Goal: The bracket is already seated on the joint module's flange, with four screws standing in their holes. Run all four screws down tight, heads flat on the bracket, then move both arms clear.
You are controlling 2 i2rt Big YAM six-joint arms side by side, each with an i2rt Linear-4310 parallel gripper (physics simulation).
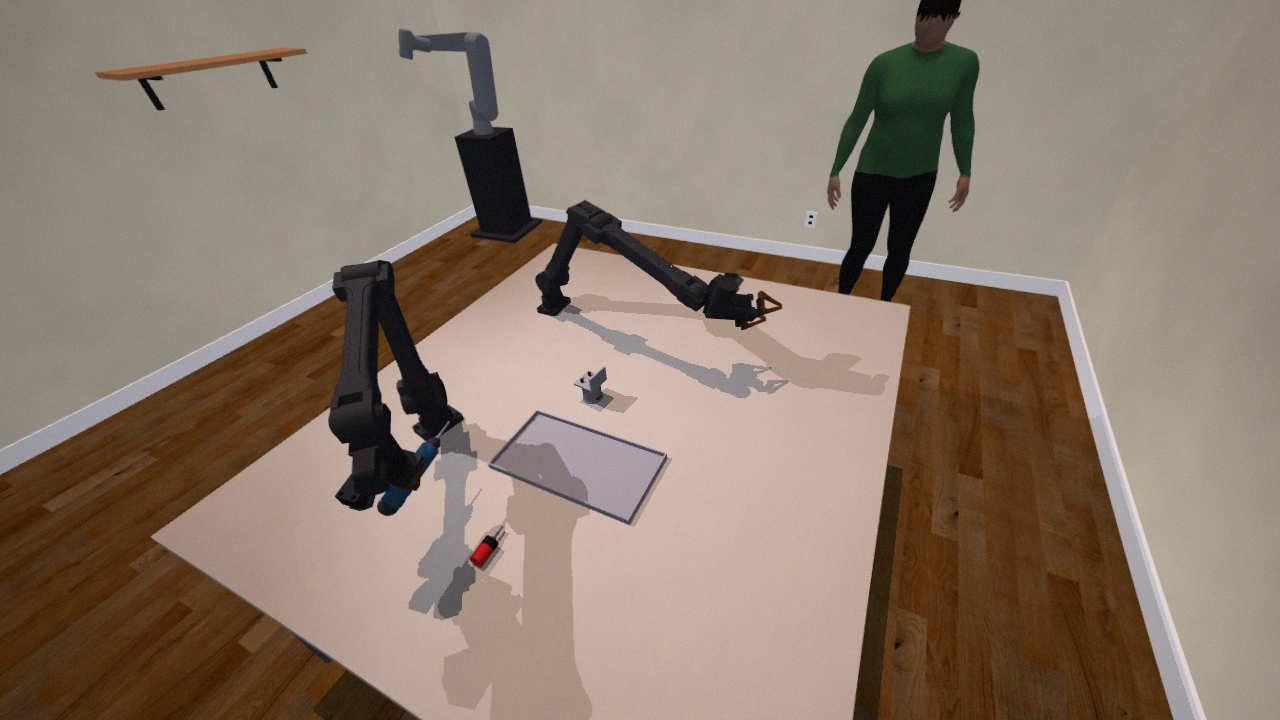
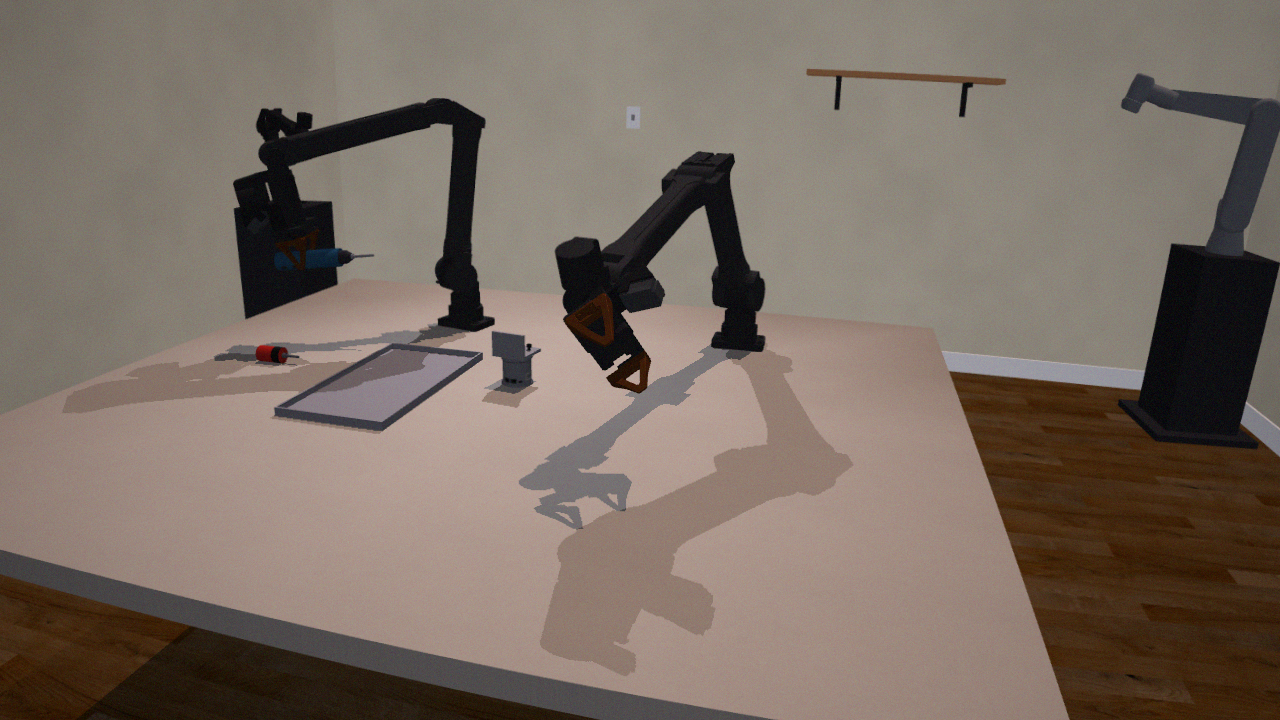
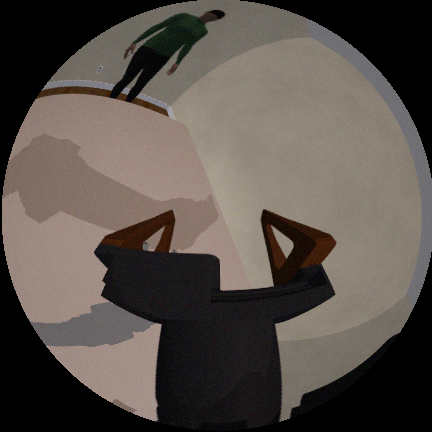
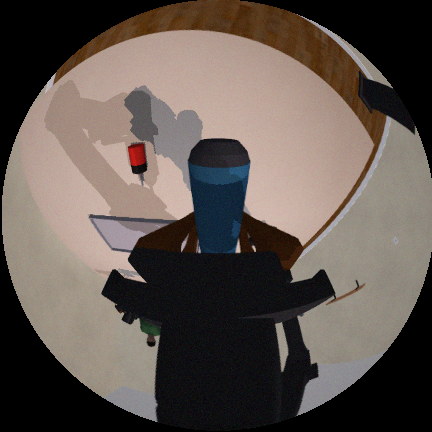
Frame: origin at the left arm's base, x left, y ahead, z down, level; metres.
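Seen in the pictures: left gripper, fingertip midpoint: [image 1: 773, 312] [image 2: 626, 367] [image 3: 217, 214]; right gripper, fingertip midpoint: [image 1: 408, 485] [image 2: 305, 266] [image 4: 217, 214]; left arm's base, link origin: [image 1: 554, 306] [image 2: 738, 344]; right arm's base, link origin: [image 1: 439, 424] [image 2: 466, 324].
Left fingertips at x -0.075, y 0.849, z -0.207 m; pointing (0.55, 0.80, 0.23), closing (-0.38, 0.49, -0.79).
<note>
Pixels of each thing's top centre, then the offset from my left fingertips to it.
- joint module, top centre: [image 2: 516, 351] [image 1: 590, 381] dy -0.451, dx -0.325, dz +0.143 m
- blue electric screwdriver, top centre: [image 4: 219, 273] [image 2: 322, 246] [image 1: 415, 455] dy -0.576, dx -0.829, dz -0.017 m
- red screwdriver, top centre: [image 2: 278, 347] [image 4: 135, 169] [image 1: 487, 539] dy -0.420, dx -0.853, dz +0.172 m
- shallow grey tray, top centre: [image 2: 387, 376] [image 1: 577, 458] [image 4: 144, 241] dy -0.363, dx -0.563, dz +0.191 m
The grey bracket [image 1: 589, 377] [image 2: 508, 344] sits on the joint module [image 1: 591, 394] [image 2: 516, 369], which stands upright on the table. Dark screw heads show on the bracket, too small to tell how deep each one stands. My right gripper [image 1: 413, 474] [image 2: 299, 254] [image 4: 217, 214] is shut on a blue electric screwdriver [image 1: 398, 495] [image 2: 313, 258] [image 4: 220, 200] and holds it tilted above the table, its bit pointing away from the fingers. My left gripper [image 1: 763, 311] [image 3: 217, 214] is open and empty, above the table on the far side of the joint module from my right gripper.
A red screwdriver [image 1: 484, 548] [image 2: 271, 353] [image 4: 136, 156] lies on the table near my right gripper. A shallow grey tray [image 1: 560, 494] [image 2: 329, 420] lies between it and the joint module. A person [image 1: 921, 107] [image 3: 165, 37] stands beyond the table edge.
</note>
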